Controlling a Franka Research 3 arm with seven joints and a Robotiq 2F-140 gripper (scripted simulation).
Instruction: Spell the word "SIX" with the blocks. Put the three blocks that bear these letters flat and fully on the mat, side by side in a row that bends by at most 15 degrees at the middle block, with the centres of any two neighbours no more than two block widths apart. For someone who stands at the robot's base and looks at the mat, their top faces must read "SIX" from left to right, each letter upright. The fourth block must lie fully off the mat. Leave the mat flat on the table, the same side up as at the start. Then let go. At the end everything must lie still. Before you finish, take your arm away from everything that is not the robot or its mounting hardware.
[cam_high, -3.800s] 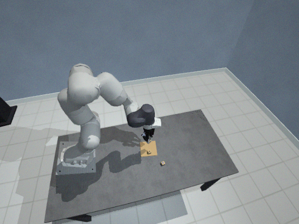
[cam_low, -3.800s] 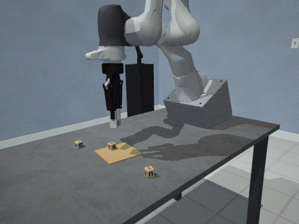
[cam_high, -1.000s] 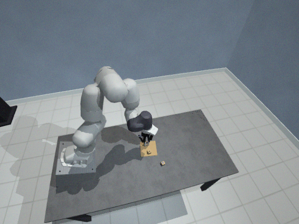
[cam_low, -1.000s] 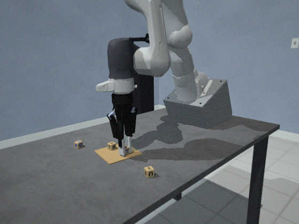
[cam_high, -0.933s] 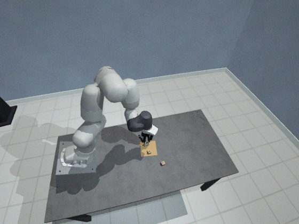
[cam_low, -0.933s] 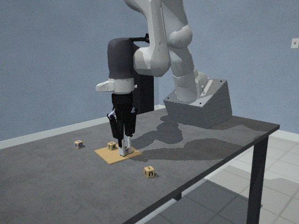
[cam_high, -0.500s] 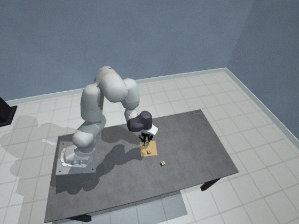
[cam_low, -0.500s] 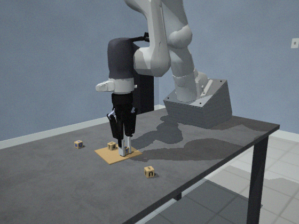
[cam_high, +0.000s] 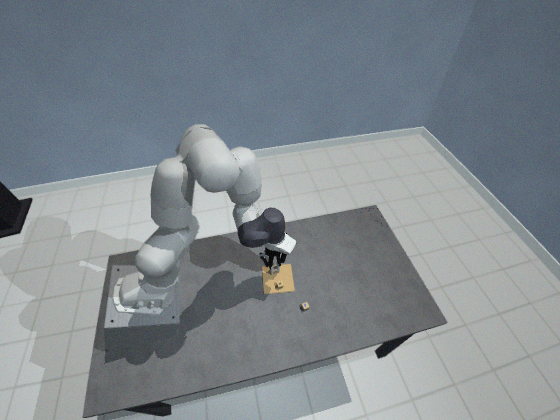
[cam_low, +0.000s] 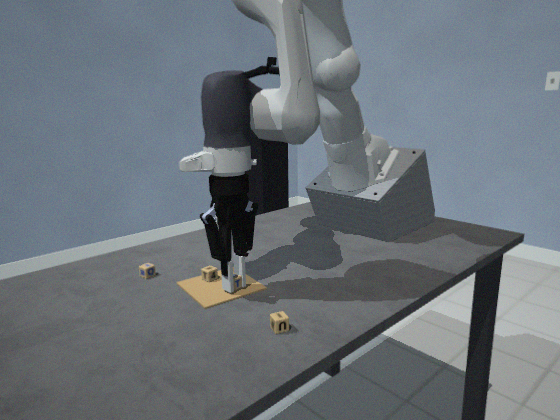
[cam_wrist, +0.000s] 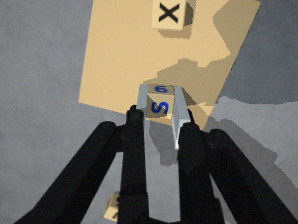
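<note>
My gripper is now 40 mm to the left of the tan mat and 40 mm above it.
</note>
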